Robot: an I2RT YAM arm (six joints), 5 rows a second.
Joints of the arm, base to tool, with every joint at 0 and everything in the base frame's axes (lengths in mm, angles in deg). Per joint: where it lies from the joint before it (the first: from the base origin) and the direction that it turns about. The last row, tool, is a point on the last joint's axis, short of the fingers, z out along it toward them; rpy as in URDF.
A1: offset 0 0 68 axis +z
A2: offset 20 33.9 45.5 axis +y
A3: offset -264 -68.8 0 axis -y
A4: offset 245 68.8 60 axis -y
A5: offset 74 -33.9 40.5 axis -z
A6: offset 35.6 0 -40.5 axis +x
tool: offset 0 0 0 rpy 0 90 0
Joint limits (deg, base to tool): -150..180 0..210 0..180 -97..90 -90..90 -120..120
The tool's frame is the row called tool.
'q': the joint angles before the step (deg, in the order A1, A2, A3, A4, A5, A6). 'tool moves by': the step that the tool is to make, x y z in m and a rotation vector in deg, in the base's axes. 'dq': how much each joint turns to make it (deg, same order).
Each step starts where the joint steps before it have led.
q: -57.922 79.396 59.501 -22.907 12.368 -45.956
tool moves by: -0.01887 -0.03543 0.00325 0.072 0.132 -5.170
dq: -6.239 4.952 4.959 0.032 -0.730 -0.803
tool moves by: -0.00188 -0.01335 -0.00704 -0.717 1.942 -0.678
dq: -1.174 2.674 0.759 2.134 1.033 -1.895
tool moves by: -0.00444 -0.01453 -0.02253 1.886 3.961 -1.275
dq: -1.482 4.135 -0.298 1.634 1.834 -2.262
